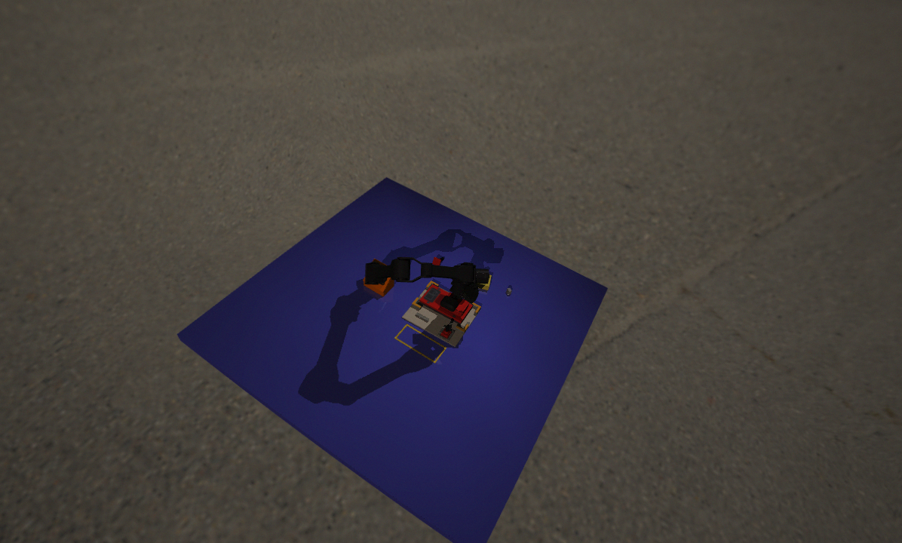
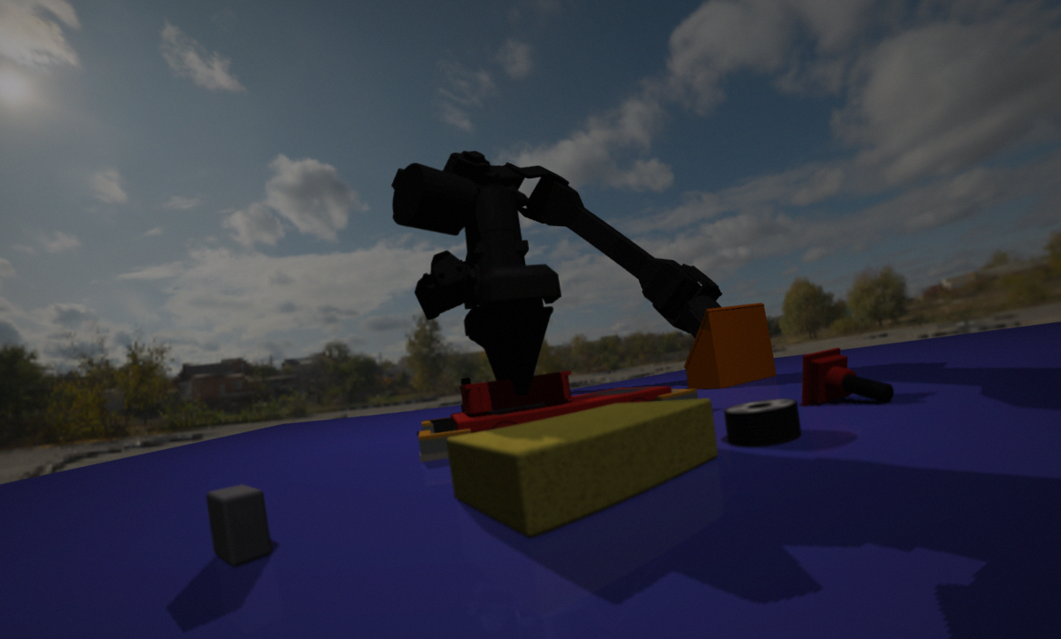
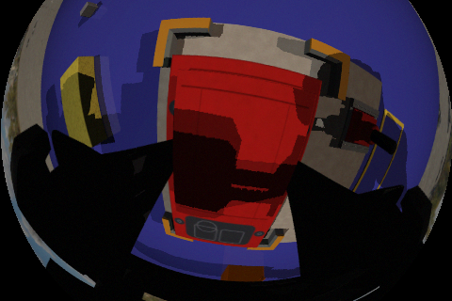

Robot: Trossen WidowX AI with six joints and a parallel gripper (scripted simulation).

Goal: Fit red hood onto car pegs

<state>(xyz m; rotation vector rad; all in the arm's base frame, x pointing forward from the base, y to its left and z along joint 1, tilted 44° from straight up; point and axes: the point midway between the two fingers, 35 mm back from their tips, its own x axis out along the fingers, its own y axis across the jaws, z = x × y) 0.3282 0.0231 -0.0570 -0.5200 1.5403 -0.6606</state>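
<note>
Now: gripper tip 1 cm below the red hood. From my gripper tip the other things lie so: beige jig (3 cm to the right, 3 cm below, 3 cm behind); then grey engine block (1 cm to the left, 1 cm below); then yellow block (20 cm to the left, 2 cm below, 2 cm ahead).
</note>
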